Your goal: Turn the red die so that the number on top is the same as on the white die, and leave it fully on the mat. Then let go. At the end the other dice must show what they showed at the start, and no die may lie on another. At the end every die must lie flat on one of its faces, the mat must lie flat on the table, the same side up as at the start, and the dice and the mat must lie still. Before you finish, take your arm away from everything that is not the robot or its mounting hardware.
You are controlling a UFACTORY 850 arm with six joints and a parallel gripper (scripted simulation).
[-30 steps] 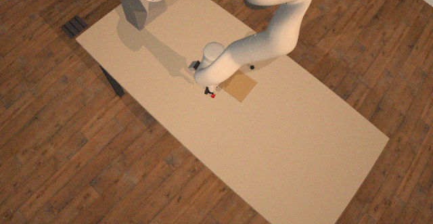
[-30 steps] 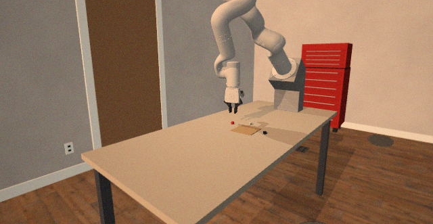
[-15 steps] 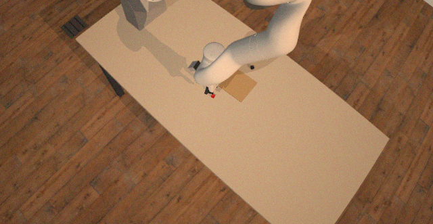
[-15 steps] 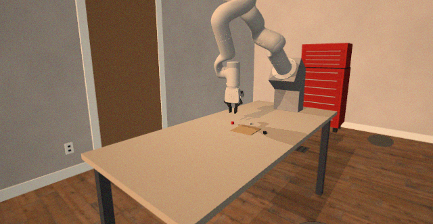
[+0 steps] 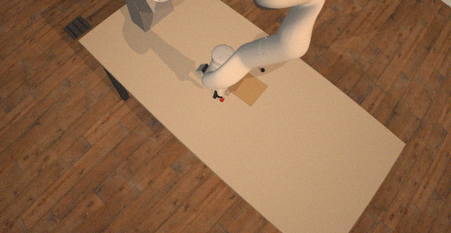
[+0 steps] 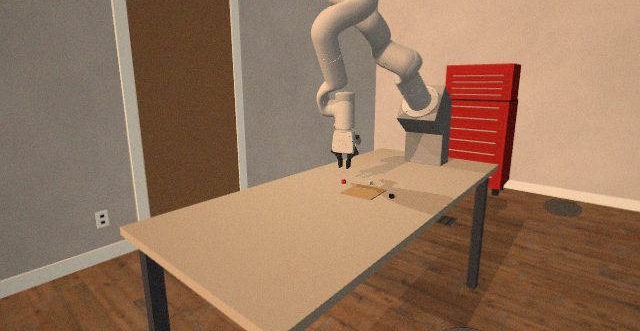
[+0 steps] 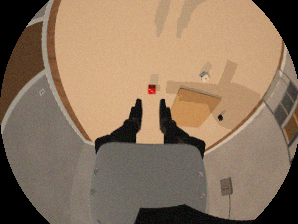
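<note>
Now: hand 80 mm above the red die and 10 mm short of it. Round my hand: black die 250 mm to the left, 100 mm ahead, 80 mm below; then white die 110 mm to the left, 80 mm below, 30 mm behind; then mat 120 mm to the left, 90 mm below, 90 mm ahead.
</note>
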